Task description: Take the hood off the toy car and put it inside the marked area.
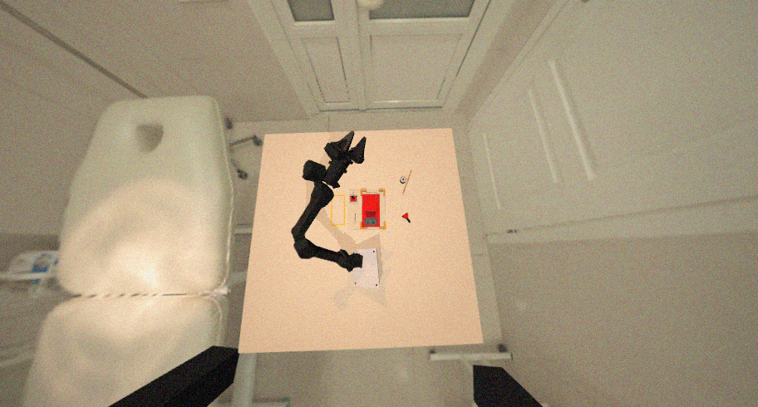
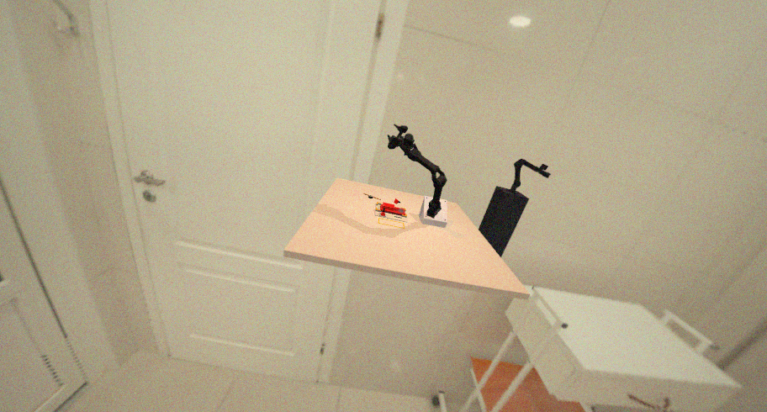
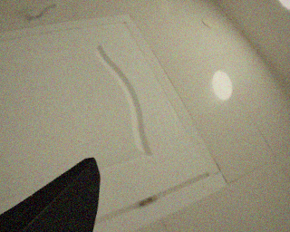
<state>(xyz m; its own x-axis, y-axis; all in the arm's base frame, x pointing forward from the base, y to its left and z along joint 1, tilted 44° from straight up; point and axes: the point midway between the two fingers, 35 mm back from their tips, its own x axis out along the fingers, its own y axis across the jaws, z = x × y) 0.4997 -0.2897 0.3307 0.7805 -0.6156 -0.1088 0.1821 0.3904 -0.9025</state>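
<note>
The red hood is 110 mm behind my gripper tip, 30 mm to the right of it and 580 mm below it. From my gripper tip the other things lie so: white wheel 60 mm ahead, 220 mm to the right, 610 mm below; thin stick 50 mm ahead, 240 mm to the right, 610 mm below.
</note>
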